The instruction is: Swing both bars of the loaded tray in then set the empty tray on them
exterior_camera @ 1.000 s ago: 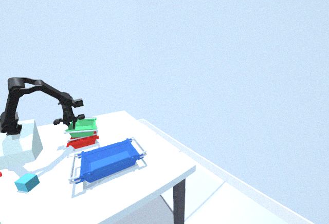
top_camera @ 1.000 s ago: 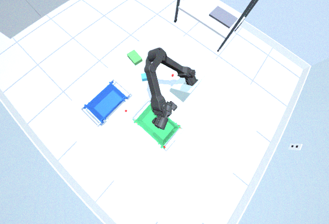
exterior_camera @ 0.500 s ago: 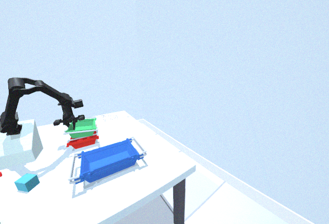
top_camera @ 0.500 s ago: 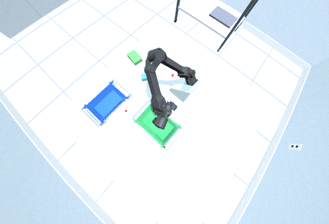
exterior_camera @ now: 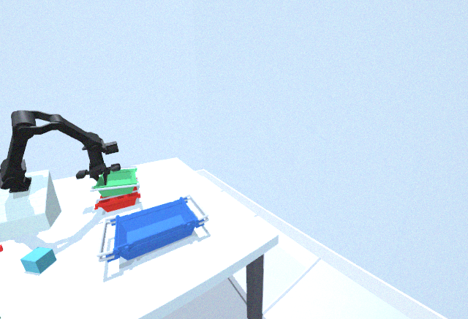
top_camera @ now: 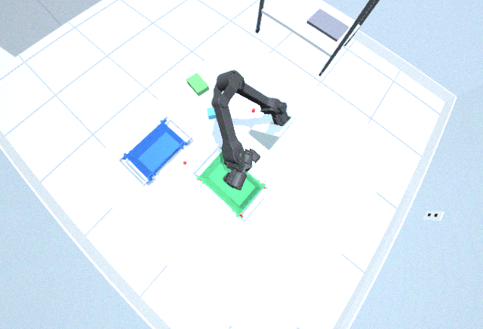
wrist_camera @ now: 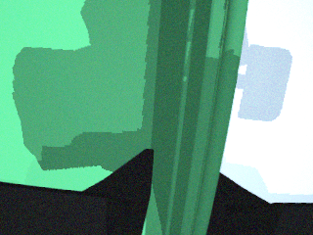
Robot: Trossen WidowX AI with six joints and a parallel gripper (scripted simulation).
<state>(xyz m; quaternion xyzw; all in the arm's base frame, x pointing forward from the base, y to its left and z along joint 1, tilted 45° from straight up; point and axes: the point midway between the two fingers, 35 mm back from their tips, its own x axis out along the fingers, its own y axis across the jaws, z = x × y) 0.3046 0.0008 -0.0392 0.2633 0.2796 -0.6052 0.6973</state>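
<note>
Now: the green tray 7 cm ahead of my gripper tip and 2 cm above it. Round my gripper tip: green block 56 cm to the right, 19 cm behind, 7 cm below; cyan block 35 cm to the right, 13 cm behind, 7 cm below.
</note>
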